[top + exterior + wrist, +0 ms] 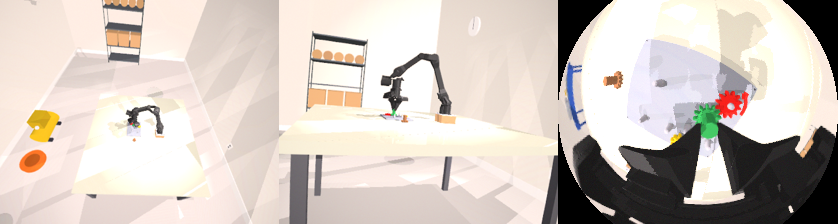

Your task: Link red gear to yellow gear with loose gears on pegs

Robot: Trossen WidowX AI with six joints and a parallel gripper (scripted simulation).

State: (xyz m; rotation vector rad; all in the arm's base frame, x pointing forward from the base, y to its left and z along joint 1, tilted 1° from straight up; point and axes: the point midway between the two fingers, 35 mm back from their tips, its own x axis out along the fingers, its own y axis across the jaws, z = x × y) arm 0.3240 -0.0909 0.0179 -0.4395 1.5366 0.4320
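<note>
My gripper tip is now 10 mm above the green gear. Round my gripper tip: yellow gear 70 mm behind, 10 mm to the left, 20 mm below; then red gear 30 mm ahead, 20 mm to the right, 30 mm below; then brown gear 30 mm behind, 210 mm to the left, 20 mm below.
</note>
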